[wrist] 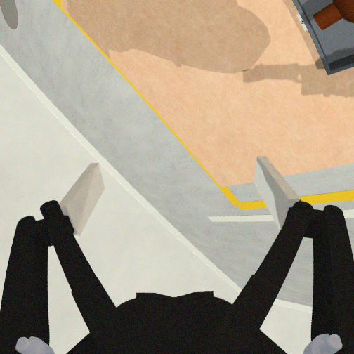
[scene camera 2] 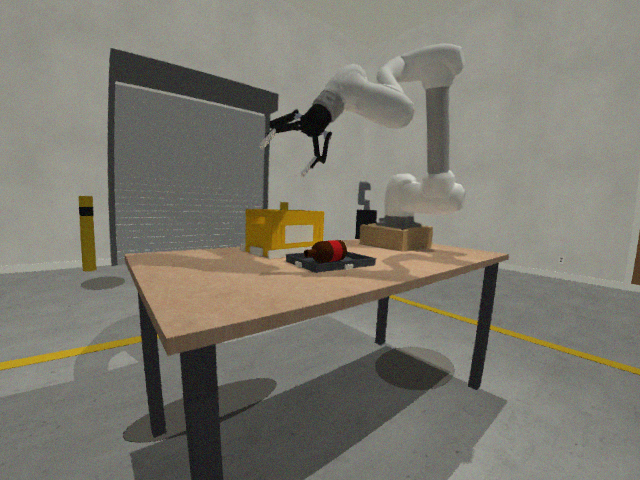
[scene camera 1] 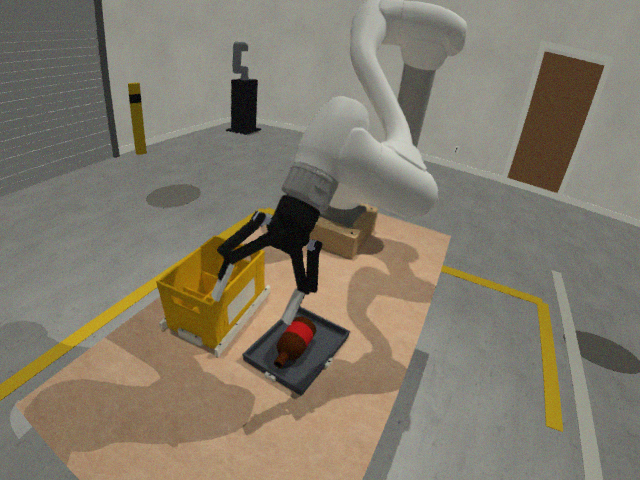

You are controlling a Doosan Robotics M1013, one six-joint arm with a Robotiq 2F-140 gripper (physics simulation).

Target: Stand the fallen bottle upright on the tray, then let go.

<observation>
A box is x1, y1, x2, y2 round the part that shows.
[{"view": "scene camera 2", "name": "my gripper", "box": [260, 104, 331, 176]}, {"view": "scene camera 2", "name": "brown bottle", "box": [304, 240, 346, 262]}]
</observation>
